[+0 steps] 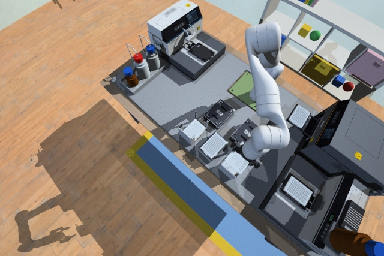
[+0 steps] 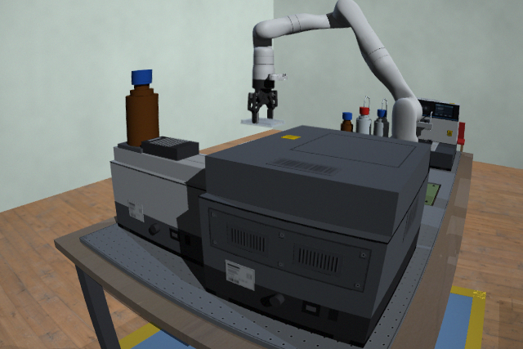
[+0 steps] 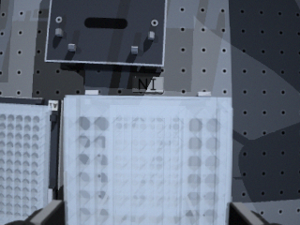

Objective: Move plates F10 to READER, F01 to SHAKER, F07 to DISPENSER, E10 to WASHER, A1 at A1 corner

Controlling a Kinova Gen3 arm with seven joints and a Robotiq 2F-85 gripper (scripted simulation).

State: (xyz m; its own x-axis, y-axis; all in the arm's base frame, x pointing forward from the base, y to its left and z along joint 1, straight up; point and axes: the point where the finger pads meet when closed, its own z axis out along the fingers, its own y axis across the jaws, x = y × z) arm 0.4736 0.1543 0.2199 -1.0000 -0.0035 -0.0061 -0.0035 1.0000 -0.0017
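My hand is 680 mm to the left of the A1 mark, 470 mm past it and 130 mm above it. The rest, counted from my hand: washer: 880 mm to the right, 440 mm behind, 120 mm below; tall brown bottle: 510 mm to the left, 70 mm above, 10 mm ahead.
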